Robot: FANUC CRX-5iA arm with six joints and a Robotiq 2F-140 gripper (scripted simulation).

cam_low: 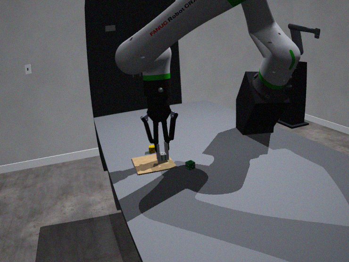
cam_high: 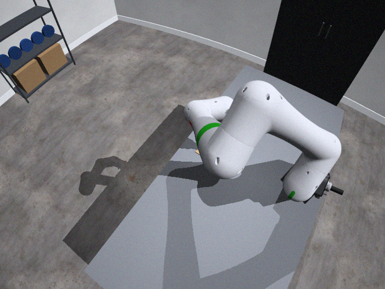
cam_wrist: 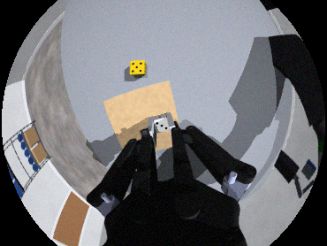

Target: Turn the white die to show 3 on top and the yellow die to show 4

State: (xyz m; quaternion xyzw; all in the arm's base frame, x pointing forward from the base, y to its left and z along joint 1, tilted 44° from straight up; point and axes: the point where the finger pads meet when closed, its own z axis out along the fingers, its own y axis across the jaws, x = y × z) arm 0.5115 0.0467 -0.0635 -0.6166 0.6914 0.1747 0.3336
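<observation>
The white die is 20 mm below my hand. The rest, counted from my hand: tan mat (40 mm below, 40 mm ahead); then green die (90 mm to the left, 70 mm behind, 30 mm below); then yellow die (110 mm to the right, 30 mm below, 20 mm ahead).
</observation>
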